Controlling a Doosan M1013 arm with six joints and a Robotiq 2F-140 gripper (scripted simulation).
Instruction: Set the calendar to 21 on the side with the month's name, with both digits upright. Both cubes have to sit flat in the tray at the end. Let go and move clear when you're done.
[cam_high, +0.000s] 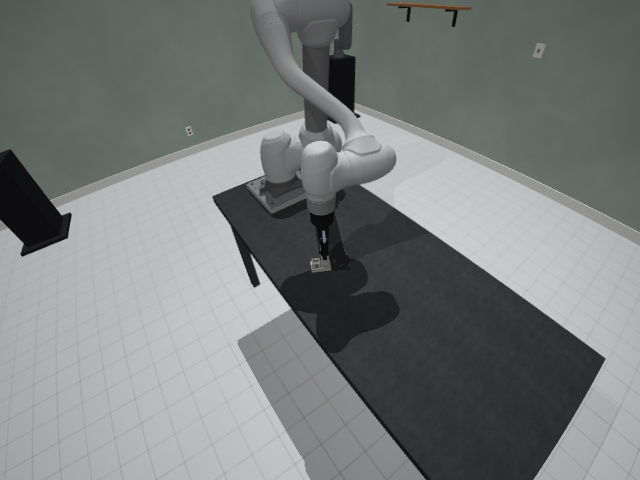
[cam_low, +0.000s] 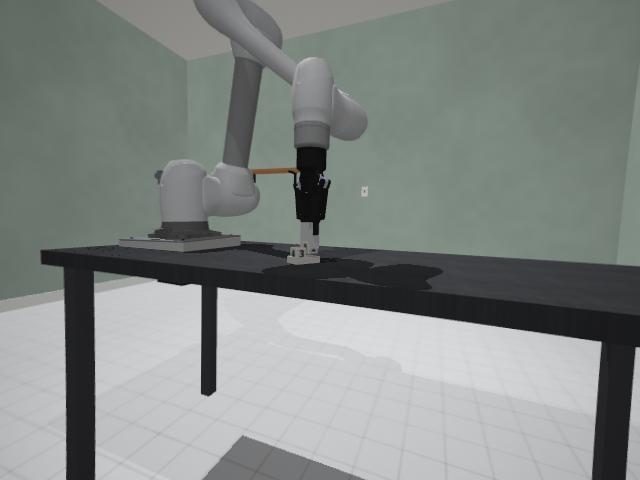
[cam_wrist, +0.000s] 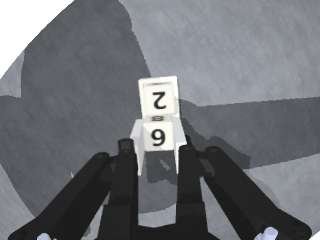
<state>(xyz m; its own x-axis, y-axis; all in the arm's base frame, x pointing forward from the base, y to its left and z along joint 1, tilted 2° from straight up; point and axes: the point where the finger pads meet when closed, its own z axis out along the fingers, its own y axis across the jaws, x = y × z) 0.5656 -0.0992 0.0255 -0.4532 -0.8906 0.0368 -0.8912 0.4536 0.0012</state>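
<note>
My gripper is now 30 mm above the cube. Also, from my hand: white tray: 60 mm below, 10 mm to the right, 10 mm behind.
</note>
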